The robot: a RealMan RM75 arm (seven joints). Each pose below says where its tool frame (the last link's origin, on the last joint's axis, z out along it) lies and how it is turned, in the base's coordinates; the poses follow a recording.
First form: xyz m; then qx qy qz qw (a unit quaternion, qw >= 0).
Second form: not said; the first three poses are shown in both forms.
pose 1, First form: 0.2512 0.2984 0.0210 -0.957 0.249 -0.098 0.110
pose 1, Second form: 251.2 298.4 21.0 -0.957 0.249 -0.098 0.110
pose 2, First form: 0.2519 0.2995 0.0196 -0.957 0.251 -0.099 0.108
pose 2, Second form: 251.9 299.5 19.6 -0.957 0.251 -0.099 0.108
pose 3, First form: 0.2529 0.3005 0.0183 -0.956 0.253 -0.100 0.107
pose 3, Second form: 252.9 300.5 18.3 -0.956 0.253 -0.100 0.107
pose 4, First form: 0.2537 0.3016 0.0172 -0.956 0.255 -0.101 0.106
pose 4, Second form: 253.7 301.6 17.2 -0.956 0.255 -0.101 0.106
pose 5, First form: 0.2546 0.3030 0.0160 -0.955 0.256 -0.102 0.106
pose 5, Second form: 254.6 303.0 16.0 -0.955 0.256 -0.102 0.106
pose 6, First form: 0.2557 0.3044 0.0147 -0.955 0.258 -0.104 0.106
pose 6, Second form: 255.7 304.4 14.7 -0.955 0.258 -0.104 0.106
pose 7, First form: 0.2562 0.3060 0.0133 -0.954 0.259 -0.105 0.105
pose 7, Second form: 256.2 306.0 13.3 -0.954 0.259 -0.105 0.105
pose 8, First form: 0.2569 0.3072 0.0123 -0.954 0.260 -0.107 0.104
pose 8, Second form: 256.9 307.2 12.3 -0.954 0.260 -0.107 0.104
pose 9, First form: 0.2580 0.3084 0.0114 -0.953 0.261 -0.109 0.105
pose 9, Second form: 258.0 308.4 11.4 -0.953 0.261 -0.109 0.105
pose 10, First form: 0.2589 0.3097 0.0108 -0.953 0.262 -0.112 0.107
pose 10, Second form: 258.9 309.7 10.8 -0.953 0.262 -0.112 0.107
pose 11, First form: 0.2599 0.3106 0.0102 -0.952 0.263 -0.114 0.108
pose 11, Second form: 259.9 310.6 10.2 -0.952 0.263 -0.114 0.108
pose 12, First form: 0.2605 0.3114 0.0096 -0.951 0.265 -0.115 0.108
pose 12, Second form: 260.5 311.4 9.6 -0.951 0.265 -0.115 0.108
